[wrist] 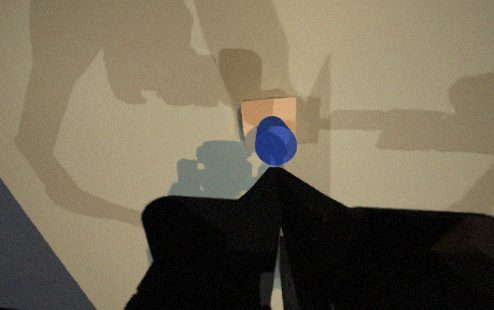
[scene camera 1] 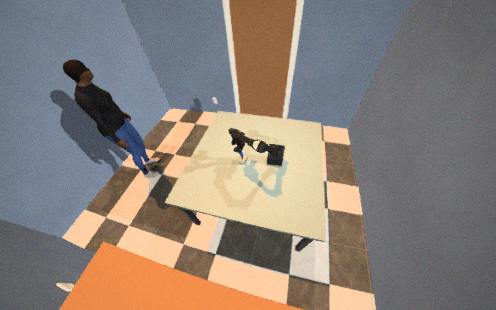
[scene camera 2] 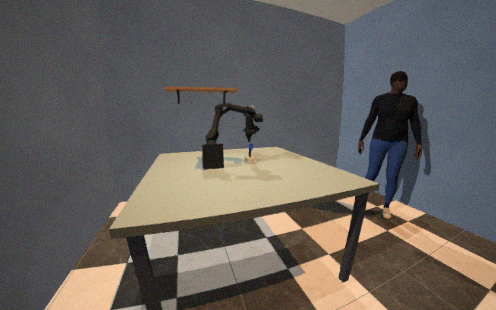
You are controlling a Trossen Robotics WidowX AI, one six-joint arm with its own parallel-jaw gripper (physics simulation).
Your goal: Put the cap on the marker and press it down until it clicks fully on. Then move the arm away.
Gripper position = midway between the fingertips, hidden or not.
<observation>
I see my gripper (wrist: 274, 174), a blue cap (wrist: 275, 144) and a block (wrist: 253, 110).
</observation>
